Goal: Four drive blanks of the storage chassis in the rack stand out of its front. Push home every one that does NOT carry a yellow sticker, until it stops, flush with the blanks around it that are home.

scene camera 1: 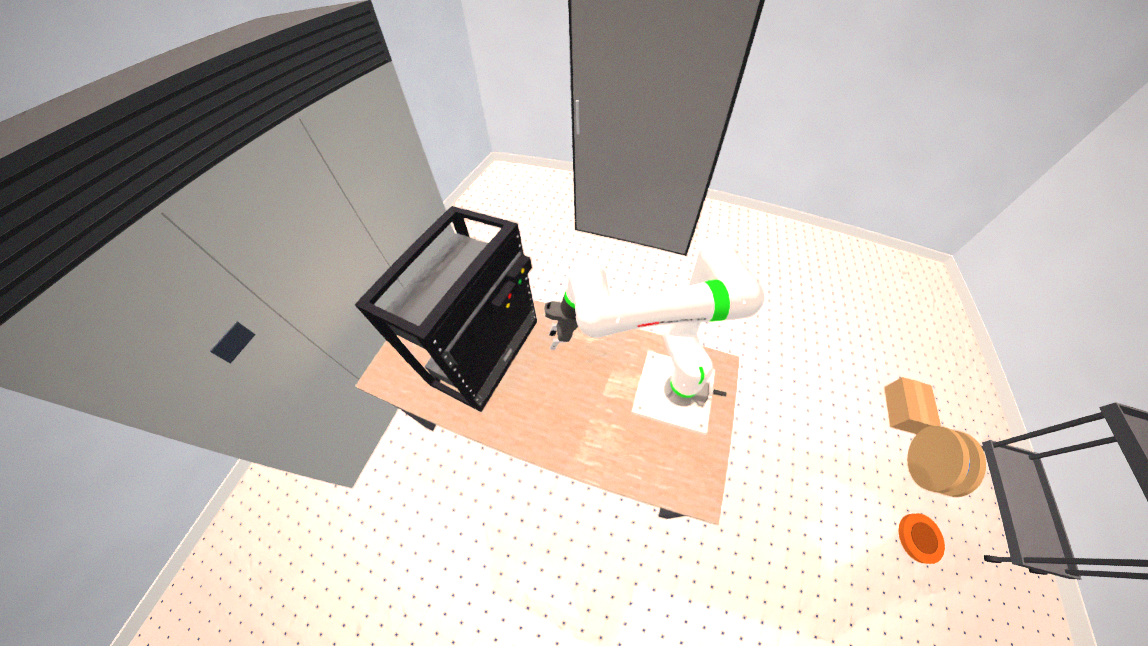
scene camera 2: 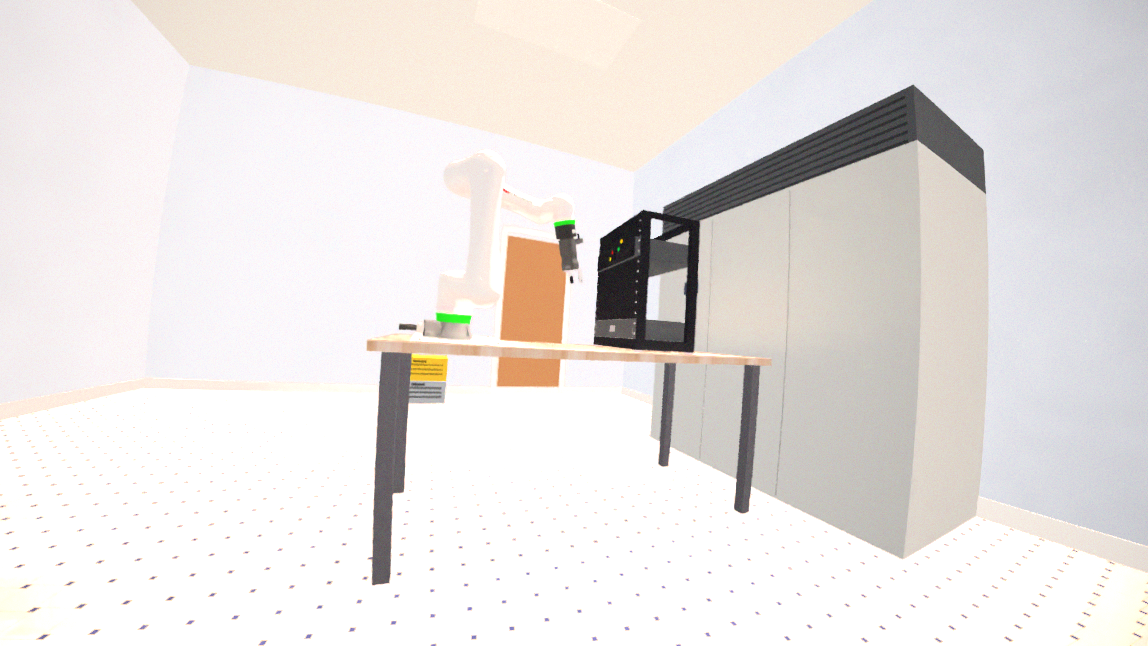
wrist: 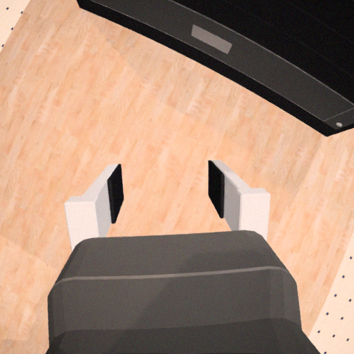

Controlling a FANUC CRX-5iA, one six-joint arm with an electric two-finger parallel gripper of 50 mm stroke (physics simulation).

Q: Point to a black rack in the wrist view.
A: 292,61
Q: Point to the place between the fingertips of my gripper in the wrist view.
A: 165,179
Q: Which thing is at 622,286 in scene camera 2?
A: A black rack.
